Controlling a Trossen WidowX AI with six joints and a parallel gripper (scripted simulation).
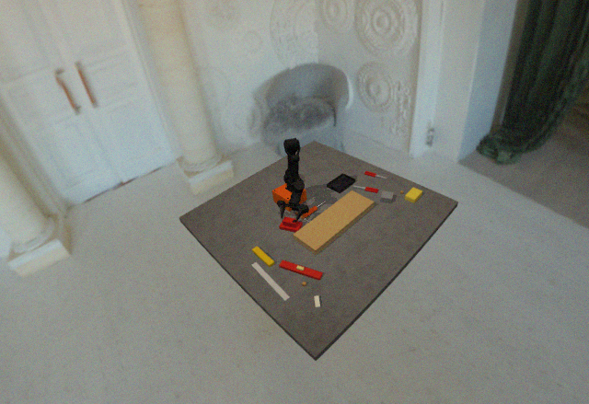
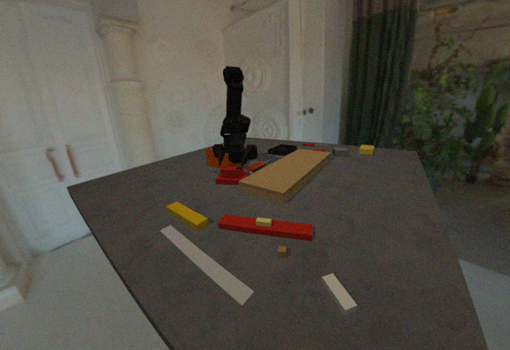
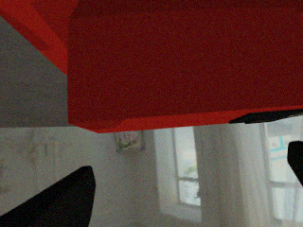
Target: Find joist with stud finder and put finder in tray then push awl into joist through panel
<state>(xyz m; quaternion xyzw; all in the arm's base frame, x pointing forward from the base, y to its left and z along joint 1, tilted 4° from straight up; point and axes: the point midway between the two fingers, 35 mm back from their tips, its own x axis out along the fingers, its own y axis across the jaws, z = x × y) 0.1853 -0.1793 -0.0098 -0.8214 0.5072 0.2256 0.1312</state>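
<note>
Now: the red stud finder 10 mm ahead of my gripper tip, 20 mm to the left of it and 30 mm below it. Also, from my gripper tip: red level (270 mm ahead, 170 mm to the right, 60 mm below); then yellow bar (50 mm ahead, 250 mm to the right, 70 mm below); then orange-handled awl (240 mm to the left, 60 mm below).
</note>
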